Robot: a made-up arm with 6 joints.
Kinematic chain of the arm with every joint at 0, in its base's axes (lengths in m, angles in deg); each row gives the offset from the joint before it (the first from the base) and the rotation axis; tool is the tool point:
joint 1: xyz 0 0 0.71 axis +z
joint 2: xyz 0.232 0 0 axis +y
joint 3: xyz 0 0 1.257 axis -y
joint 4: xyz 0 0 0.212 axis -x
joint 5: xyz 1.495 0 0 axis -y
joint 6: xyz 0.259 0 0 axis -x
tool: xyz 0 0 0
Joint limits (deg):
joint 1: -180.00..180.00
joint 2: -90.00..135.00
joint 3: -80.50..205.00
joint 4: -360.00..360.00
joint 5: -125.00..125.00
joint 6: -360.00..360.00
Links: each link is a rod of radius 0.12 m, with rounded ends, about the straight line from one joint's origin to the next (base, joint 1, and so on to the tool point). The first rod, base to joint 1, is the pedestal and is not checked.
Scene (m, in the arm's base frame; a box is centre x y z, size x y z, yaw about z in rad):
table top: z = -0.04
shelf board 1: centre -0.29 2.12 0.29 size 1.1 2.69 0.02 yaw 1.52
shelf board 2: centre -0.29 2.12 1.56 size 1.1 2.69 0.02 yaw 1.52
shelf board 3: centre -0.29 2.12 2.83 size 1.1 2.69 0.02 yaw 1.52
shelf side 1: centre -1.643 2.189 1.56 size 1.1 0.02 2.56 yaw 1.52
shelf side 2: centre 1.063 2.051 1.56 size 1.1 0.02 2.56 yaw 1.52
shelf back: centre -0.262 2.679 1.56 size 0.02 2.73 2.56 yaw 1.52
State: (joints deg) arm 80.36 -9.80 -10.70 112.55 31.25 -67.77
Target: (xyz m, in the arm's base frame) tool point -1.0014 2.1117 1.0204
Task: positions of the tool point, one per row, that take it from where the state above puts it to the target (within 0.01 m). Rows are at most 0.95 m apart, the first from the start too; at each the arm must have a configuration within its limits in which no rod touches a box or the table.
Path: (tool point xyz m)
1: 0.1376 1.1249 2.0821
2: 0.2335 0.7373 2.8262
3: -0.0696 0.2115 3.2868
4: -0.7114 -0.1040 3.3610
5: -1.3945 -0.0031 3.0449
6: -1.7638 0.4491 2.4335
7: -1.6226 0.9574 1.6942
8: -1.0487 1.1796 1.0205
9: -1.1178 1.6649 1.0390
10: -1.0014 2.1117 1.0203

